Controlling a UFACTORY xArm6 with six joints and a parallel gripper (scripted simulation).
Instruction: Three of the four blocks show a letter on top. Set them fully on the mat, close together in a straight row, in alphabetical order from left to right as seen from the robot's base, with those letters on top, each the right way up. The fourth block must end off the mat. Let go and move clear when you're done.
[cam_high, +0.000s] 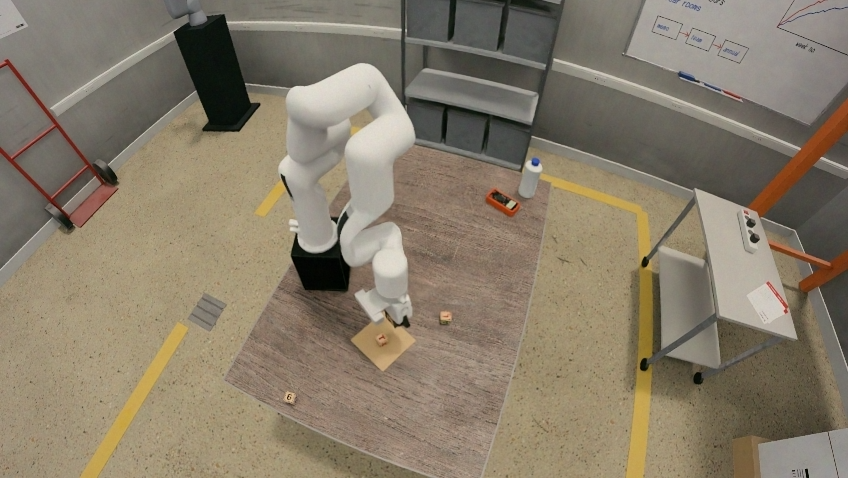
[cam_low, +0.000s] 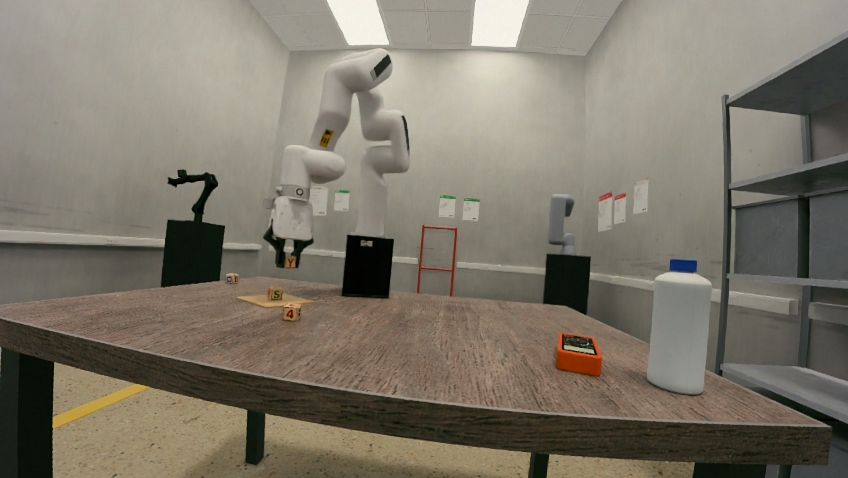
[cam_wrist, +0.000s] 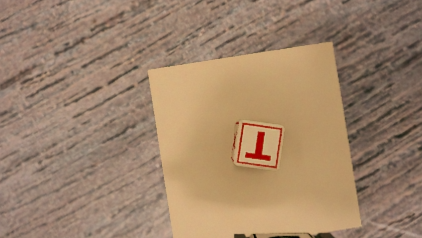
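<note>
Now: the tan mat 3 cm behind my hand, 3 cm to the right of it and 11 cm below it. Also, from my hand: white bottle (41 cm ahead, 67 cm to the left, 3 cm below).
</note>
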